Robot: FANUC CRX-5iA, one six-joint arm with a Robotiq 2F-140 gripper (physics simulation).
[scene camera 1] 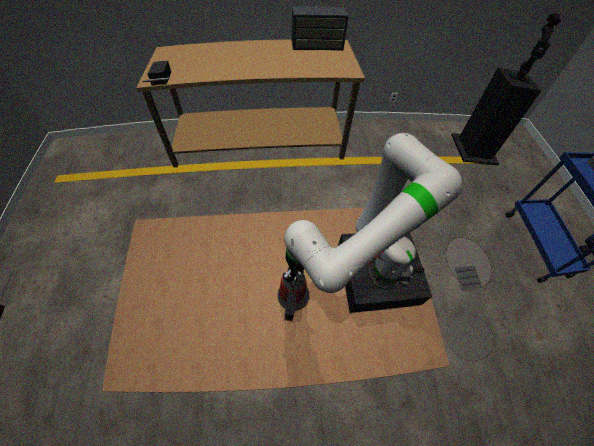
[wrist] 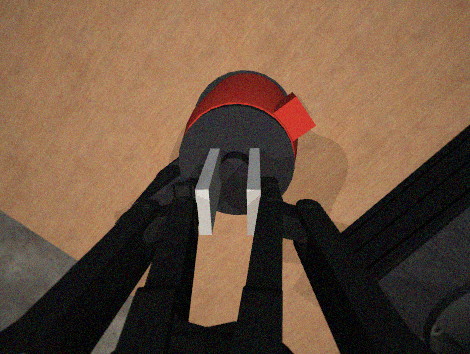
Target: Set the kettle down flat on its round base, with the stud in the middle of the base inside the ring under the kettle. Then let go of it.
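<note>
The kettle (scene camera 1: 291, 289) (wrist: 240, 90) is red with a dark grey lid and a bright red block-like spout on its side. My gripper (wrist: 235, 166) is shut on the dark knob on top of the lid. The dark round base (scene camera 1: 303, 301) (wrist: 214, 86) is under the kettle. In the wrist view, a dark crescent of it shows past the kettle's far side. A small black block (scene camera 1: 289, 315) sticks out at its front in the scene view. The stud and the ring are hidden under the kettle. Whether the kettle touches the base or sits level, I cannot tell.
A tan mat (scene camera 1: 200, 310) (wrist: 100, 75) lies under the base. The arm's black pedestal (scene camera 1: 390, 302) (wrist: 420, 192) stands to the right of the kettle in the scene view. A wooden workbench (scene camera 1: 250, 62) stands at the back, and a blue cart (scene camera 1: 542, 202) at the right.
</note>
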